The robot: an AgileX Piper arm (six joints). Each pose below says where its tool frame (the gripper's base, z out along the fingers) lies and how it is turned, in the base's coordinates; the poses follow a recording.
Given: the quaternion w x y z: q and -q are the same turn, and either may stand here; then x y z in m.
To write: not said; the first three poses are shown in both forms.
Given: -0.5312 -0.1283 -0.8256 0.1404 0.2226 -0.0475 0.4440
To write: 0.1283 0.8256 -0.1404 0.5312 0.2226 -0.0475 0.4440
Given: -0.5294 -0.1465 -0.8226 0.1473 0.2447 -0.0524 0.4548
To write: 0.1465 0.8226 -0.1473 0.5294 0.2447 -0.0524 0.4548
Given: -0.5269 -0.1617 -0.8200 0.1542 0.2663 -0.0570 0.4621
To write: 0.1617 0.8200 -0.1542 0.5269 0.2663 -0.0570 0.4621
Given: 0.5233 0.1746 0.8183 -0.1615 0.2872 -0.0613 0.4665
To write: 0.1746 0.8183 -0.1615 0.5233 0.2872 -0.0613 0.4665
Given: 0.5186 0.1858 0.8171 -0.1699 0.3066 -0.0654 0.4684
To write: 0.1858 0.8171 -0.1699 0.5186 0.3066 -0.0654 0.4684
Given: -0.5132 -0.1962 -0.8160 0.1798 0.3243 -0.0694 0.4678
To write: 0.1962 0.8160 -0.1798 0.5132 0.3243 -0.0694 0.4678
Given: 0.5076 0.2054 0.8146 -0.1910 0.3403 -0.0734 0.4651
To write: 0.2054 0.8146 -0.1910 0.5076 0.3403 -0.0734 0.4651
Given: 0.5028 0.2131 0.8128 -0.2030 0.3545 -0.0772 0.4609
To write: 0.2131 0.8128 -0.2030 0.5028 0.3545 -0.0772 0.4609
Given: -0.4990 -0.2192 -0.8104 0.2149 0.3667 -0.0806 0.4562
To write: 0.2192 0.8104 -0.2149 0.4990 0.3667 -0.0806 0.4562
